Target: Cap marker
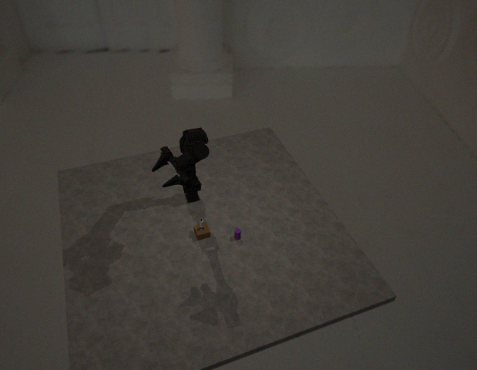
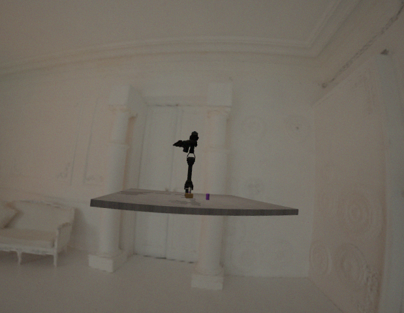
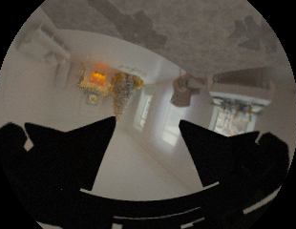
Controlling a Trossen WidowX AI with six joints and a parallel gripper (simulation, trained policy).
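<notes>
Now: gripper tip 42 cm above the purple cap, 32 cm to the right of it and 4 cm short of it. From my gripper tip the other things lie so: holder block: 43 cm below, 17 cm to the left, 4 cm behind.
</notes>
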